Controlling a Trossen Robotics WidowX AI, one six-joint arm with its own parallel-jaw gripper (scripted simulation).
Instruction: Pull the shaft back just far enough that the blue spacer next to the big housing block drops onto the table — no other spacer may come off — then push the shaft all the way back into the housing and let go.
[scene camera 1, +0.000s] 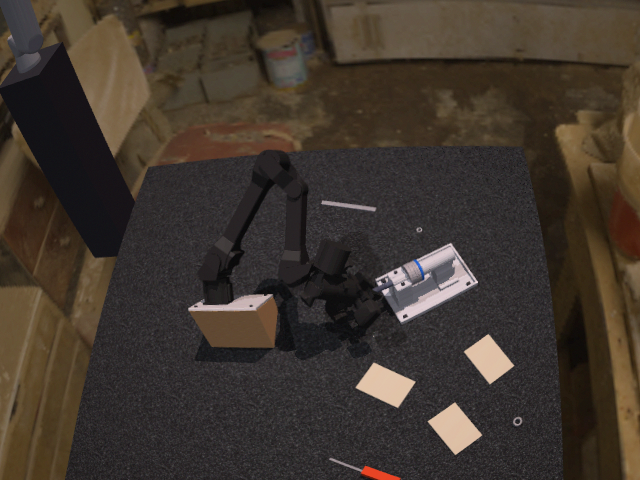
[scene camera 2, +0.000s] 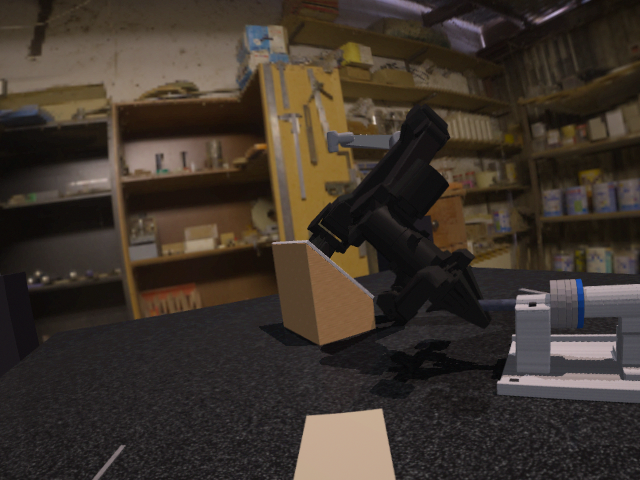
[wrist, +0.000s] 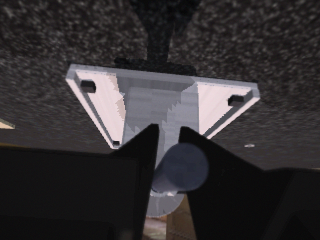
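Housing block (wrist: 121, 103), same spot as (scene camera 1: 412, 305).
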